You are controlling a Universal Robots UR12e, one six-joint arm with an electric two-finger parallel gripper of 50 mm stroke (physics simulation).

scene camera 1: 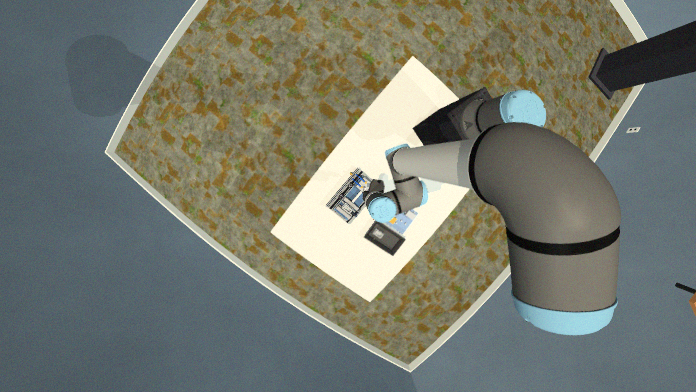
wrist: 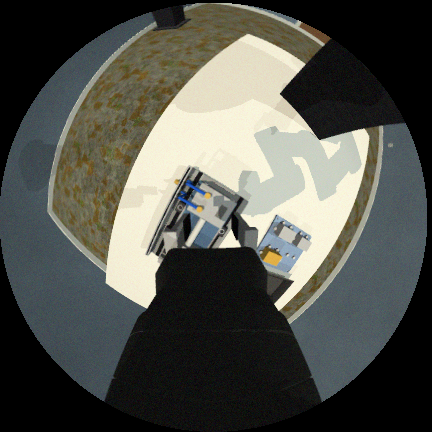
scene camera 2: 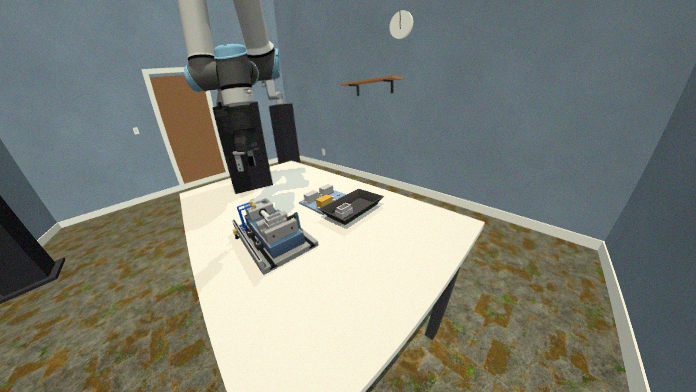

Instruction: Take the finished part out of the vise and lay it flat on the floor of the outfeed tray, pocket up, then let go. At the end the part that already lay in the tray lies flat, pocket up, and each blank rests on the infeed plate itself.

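Frame: origin at the arm's base, x right, y ahead, z up, level; metres.
Seen in the pictures: gripper, fingertip midpoint: (wrist: 210, 220) (scene camera 2: 247, 168); arm's base, link origin: (scene camera 1: 479, 122).
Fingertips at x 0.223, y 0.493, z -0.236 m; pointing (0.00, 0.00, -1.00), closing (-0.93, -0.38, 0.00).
Observation:
Offsets run from my fingertips to a thing's middle. "spot": to the spot under its first point.
My gripper (scene camera 2: 245, 159) (wrist: 210, 220) is open and empty, high above the table; in the wrist view its fingers overlap the vise. The vise {dy +0.098, dx +0.020, dz -0.185 m} (scene camera 1: 350, 200) (scene camera 2: 287, 241) has a blue body and grey jaws. A light grey piece {dy +0.165, dx +0.028, dz -0.137 m} (scene camera 2: 274, 218), seemingly the finished part, shows at its jaws; its pocket is too small to tell. The black outfeed tray (scene camera 1: 392, 243) (scene camera 2: 363, 204) holds a grey part {dy +0.222, dx -0.229, dz -0.205 m} (scene camera 1: 378, 233) (scene camera 2: 343, 209), flat, pocket up. Two grey blanks {dy +0.011, dx -0.255, dz -0.209 m} (scene camera 2: 311, 196) {dy +0.020, dx -0.345, dz -0.209 m} (scene camera 2: 326, 189) (wrist: 286, 233) (wrist: 303, 241) and an orange block {dy +0.101, dx -0.248, dz -0.209 m} (scene camera 2: 324, 201) (wrist: 271, 256) are on the blue infeed plate {dy +0.064, dx -0.296, dz -0.231 m} (wrist: 280, 248).
Blue hoses with orange-yellow ends {spot: dy +0.014, dx +0.037, dz -0.125 m} (wrist: 192, 204) stand at one end of the vise, beside a long rail {spot: dy +0.153, dx +0.122, dz -0.184 m} (scene camera 2: 250, 247). The infeed plate adjoins the outfeed tray. The black robot pedestal (scene camera 2: 252, 175) (wrist: 345, 90) stands at the table's far end.

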